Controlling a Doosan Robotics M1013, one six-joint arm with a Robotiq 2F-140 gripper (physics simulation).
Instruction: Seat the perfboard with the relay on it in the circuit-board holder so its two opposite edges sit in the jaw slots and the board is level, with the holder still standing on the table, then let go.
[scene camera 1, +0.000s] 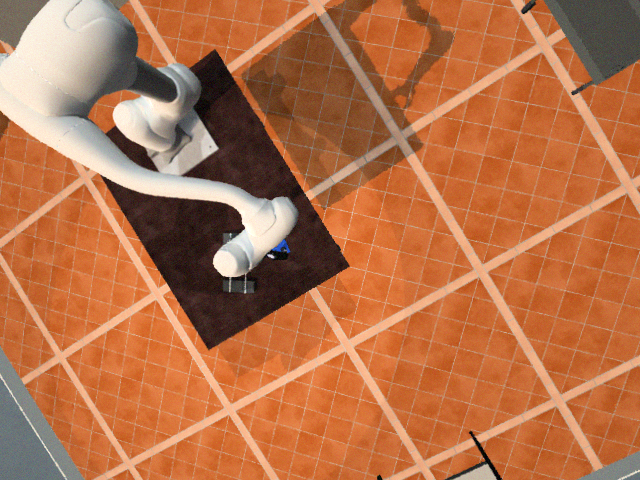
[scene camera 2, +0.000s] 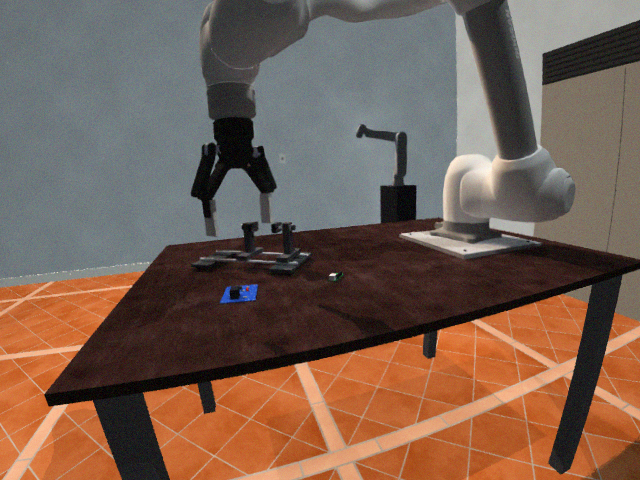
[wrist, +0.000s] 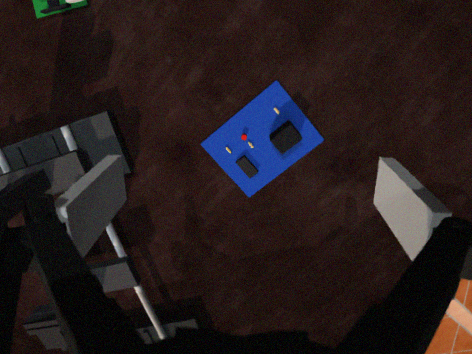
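The blue perfboard lies flat on the table, black relay upward, beside the holder. In the wrist view it is turned diagonally and shows between the fingers, farther from the camera. The circuit-board holder stands upright on the table, its two jaw posts raised and no board between them. My gripper is wide open and empty, pointing down above the table near the holder. The left finger overlaps part of the holder in the wrist view. The arm hides the holder's middle in scene camera 1.
A small green board with a white part lies on the table, near the holder. The arm's pale base plate is at the table's other end. The table edge shows at the wrist view's lower right.
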